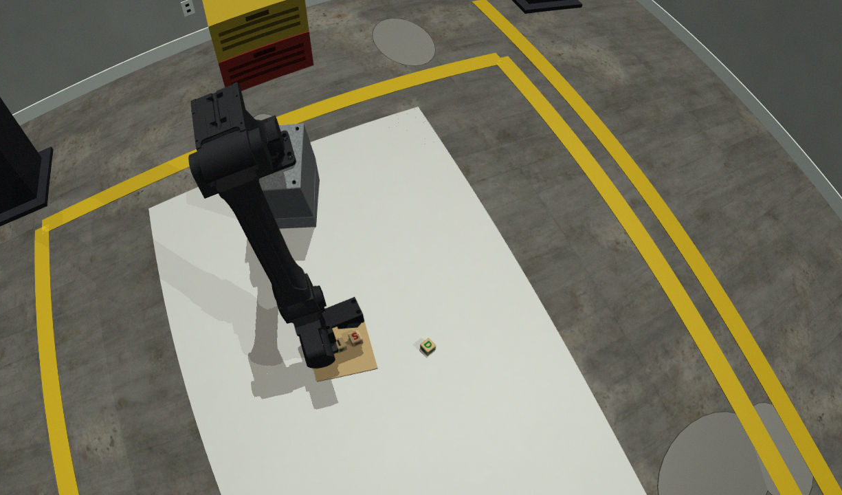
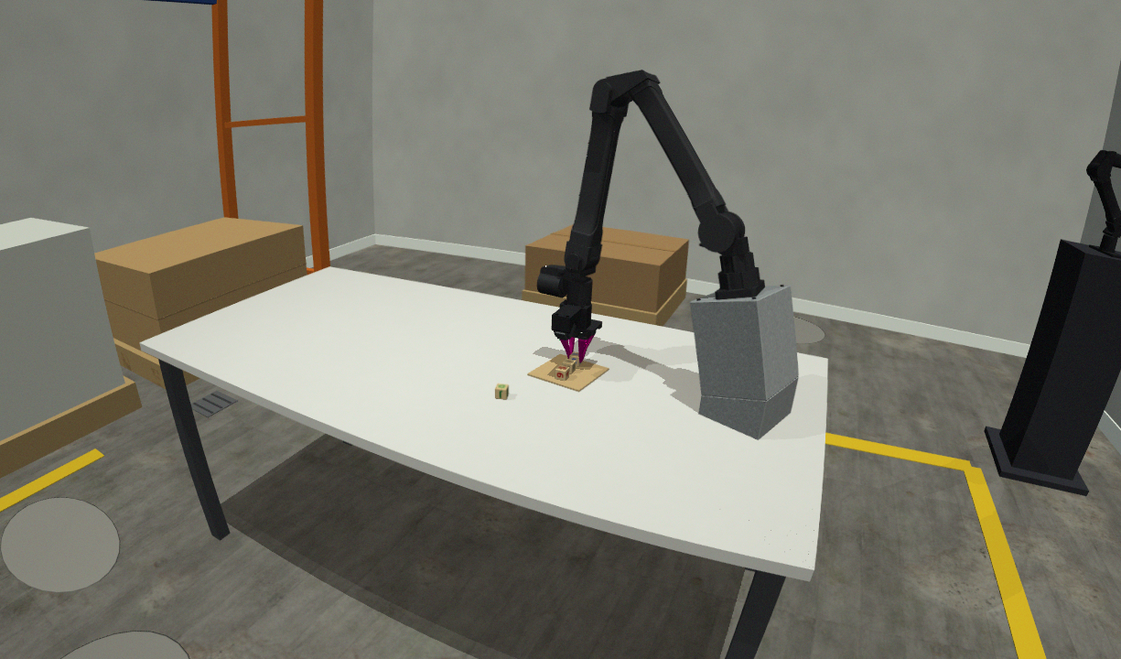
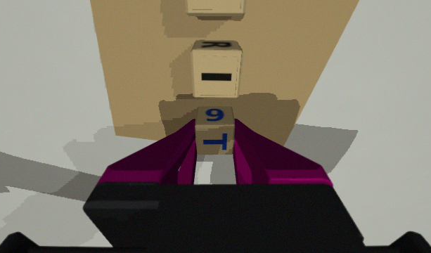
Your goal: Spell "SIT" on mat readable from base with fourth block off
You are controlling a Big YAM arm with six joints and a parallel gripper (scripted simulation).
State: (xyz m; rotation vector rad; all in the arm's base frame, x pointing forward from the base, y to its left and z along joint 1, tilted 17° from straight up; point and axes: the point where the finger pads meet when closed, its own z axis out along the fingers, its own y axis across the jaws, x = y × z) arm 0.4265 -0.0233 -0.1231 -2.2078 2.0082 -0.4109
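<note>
My gripper is now right at the T block. The rest, counted from my hand: S block: 1 cm behind, 8 cm to the left; then I block: 4 cm to the left; then tan mat: 4 cm to the left, 2 cm below.
</note>
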